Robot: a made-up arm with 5 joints.
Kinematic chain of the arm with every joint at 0, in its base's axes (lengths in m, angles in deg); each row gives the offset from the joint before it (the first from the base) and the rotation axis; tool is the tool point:
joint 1: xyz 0 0 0.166 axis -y
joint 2: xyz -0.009 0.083 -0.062 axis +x
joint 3: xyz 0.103 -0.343 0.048 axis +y
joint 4: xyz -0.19 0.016 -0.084 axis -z
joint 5: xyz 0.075 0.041 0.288 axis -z
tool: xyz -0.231 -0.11 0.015
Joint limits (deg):
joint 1: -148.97..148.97
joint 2: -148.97..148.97
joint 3: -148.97..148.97
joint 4: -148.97..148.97
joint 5: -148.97..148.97
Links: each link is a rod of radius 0.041 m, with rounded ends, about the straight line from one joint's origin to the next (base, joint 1, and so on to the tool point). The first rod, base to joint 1, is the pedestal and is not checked.
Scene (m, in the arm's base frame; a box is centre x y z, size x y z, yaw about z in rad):
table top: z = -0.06
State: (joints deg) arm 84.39 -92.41 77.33 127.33 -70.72
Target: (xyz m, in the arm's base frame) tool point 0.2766 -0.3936 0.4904
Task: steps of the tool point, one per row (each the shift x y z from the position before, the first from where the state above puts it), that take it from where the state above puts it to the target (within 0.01 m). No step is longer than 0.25 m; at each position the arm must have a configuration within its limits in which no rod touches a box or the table.
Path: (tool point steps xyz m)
1: -0.0822 -0.0855 0.0719
2: -0.0377 -0.1162 0.0891
3: 0.0142 -0.1387 0.0875
4: 0.0648 -0.1508 0.0656
5: 0.1060 -0.1518 0.0257
6: 0.1309 -0.1414 -0.0267
7: 0.1353 -0.1206 -0.0841
8: 0.1189 -0.0905 -0.1378

